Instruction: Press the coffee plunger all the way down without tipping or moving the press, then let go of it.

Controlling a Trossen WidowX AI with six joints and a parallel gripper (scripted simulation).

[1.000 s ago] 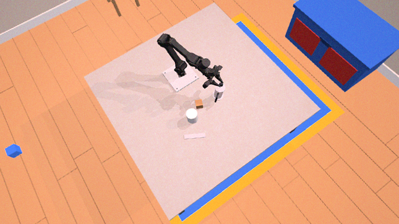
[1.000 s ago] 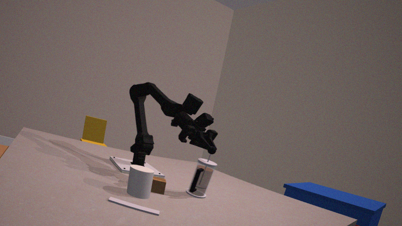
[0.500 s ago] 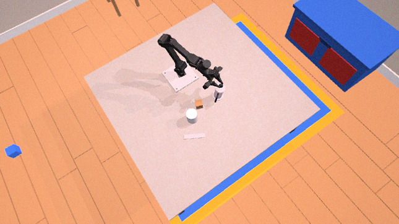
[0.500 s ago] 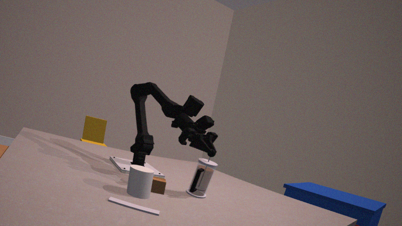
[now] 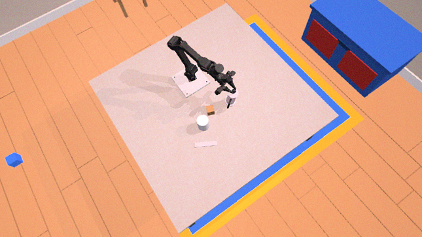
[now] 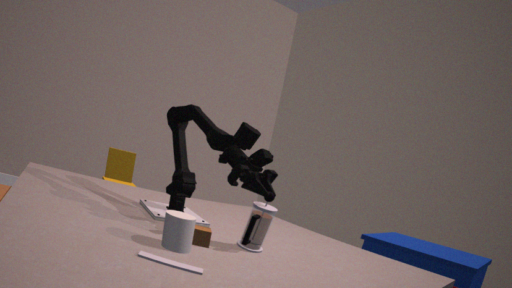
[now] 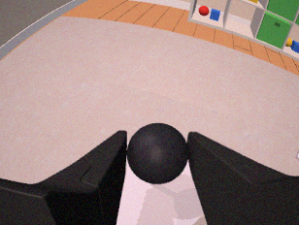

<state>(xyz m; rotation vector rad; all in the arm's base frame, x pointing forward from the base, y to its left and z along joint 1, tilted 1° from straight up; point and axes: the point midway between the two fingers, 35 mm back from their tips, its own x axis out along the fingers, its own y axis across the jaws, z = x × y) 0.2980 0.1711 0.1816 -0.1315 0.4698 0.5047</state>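
My gripper tip is 1 cm past the coffee press, 2 cm to the left of it and 9 cm above it. Also, from my gripper tip: white cylinder (6 cm ahead, 26 cm to the right, 13 cm below).
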